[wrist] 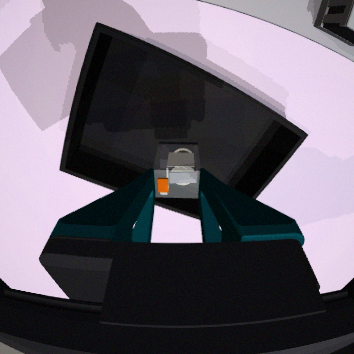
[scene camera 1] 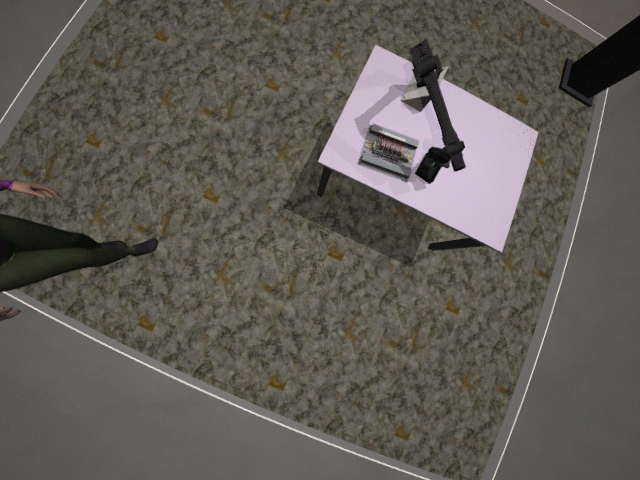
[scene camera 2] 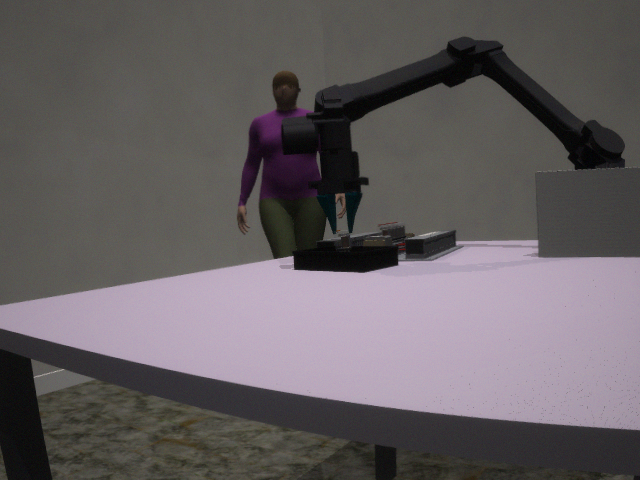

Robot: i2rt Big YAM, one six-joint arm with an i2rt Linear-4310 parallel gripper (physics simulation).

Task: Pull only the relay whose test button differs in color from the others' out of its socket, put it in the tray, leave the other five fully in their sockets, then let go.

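Places are measured from the arm's base along level axes (x left, y back, z up), in centimetres.
Pixels of known places: gripper, fingertip midpoint: (wrist: 176,176) (scene camera 1: 434,164) (scene camera 2: 342,233); arm's base at its link origin: (scene camera 2: 605,202).
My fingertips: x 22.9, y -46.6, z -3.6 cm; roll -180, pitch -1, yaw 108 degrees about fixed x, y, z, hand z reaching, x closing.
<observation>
Ahead of a thing's pixels: the offset from my fingertips to its top centre. Level surfaces: height alone.
A clear-cased relay {dx +0.1, dy +0.1, dz +0.7 cm} (scene camera 2: 344,239) (wrist: 182,172) with an orange test button is between the teal fingertips. My gripper (scene camera 2: 343,231) (wrist: 176,176) is shut on it and points down. The relay's lower end is at or just below the rim height of the black tray {dx -0.3, dy +0.2, dz -2.9 cm} (scene camera 2: 330,261) (wrist: 77,107), over the tray's near side in the wrist view. Whether it touches the tray floor is hidden. The grey socket panel (scene camera 1: 386,167) with the other relays {dx -26.7, dy -2.4, dz +0.6 cm} (scene camera 1: 390,146) lies beside the tray; their test buttons are too small to tell.
The panel has raised grey ducts {dx -27.5, dy +7.3, dz -2.1 cm} (scene camera 1: 395,135) (scene camera 2: 431,243) along its sides. The arm's grey base block (scene camera 2: 589,214) stands on the pink table {dz -6.4 cm} (scene camera 1: 475,191) (scene camera 2: 310,330). A person in a purple top (scene camera 2: 286,155) stands beyond the table.
</observation>
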